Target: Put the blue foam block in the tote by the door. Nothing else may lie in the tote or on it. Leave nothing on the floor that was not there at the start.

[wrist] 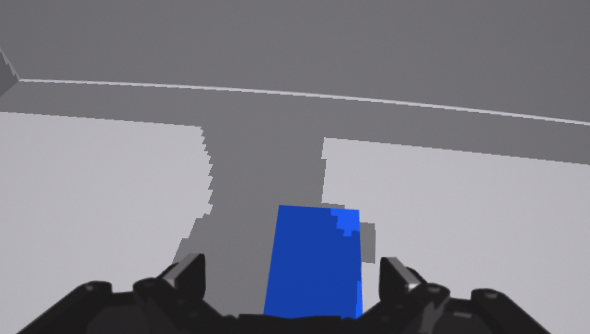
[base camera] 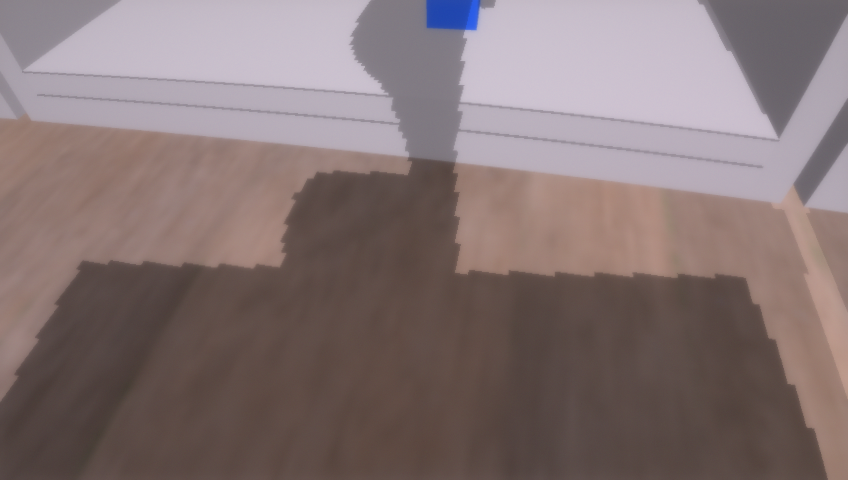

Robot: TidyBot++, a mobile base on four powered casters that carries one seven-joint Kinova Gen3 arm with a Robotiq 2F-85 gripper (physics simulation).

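Frame: origin at the arm's base, x up, y left, z back, level; centimetres.
Seen in the pictures: gripper, fingertip midpoint: (wrist: 292,275).
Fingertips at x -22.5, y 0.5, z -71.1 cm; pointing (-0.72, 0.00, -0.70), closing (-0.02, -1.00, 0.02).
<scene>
A point is followed by its place in that frame.
The blue foam block (base camera: 452,14) @[x -30.2, y -0.6, z -69.7 cm] (wrist: 317,260) @[x -27.5, y -1.0, z -74.3 cm] lies on the white bottom board of a shelf or cabinet (base camera: 595,65) @[x -32.0, y -16.2, z -61.4 cm] (wrist: 450,210) @[x -32.0, y -13.9, z -81.1 cm]. In the base camera view the block is cut off by the top edge. In the wrist view its near end is hidden behind the gripper's body. My gripper (wrist: 292,275) @[x -22.5, y 0.5, z -71.1 cm] is open, with one fingertip to the left of the block and one to the right. The gap to the right fingertip looks smaller than the gap to the left one. The tote by the door does not show in either view.
The white front edge of the board (base camera: 178,98) @[x -34.5, y 30.2, z -58.4 cm] stands above the wooden floor (base camera: 565,220) @[x -39.7, y -11.8, z -45.1 cm]. A white side panel (base camera: 818,113) @[x -28.8, y -33.4, z -48.6 cm] rises at the right. A grey back wall (wrist: 300,45) @[x -25.4, y -0.3, z -99.7 cm] stands behind the block. The shadow of the robot falls over floor and board.
</scene>
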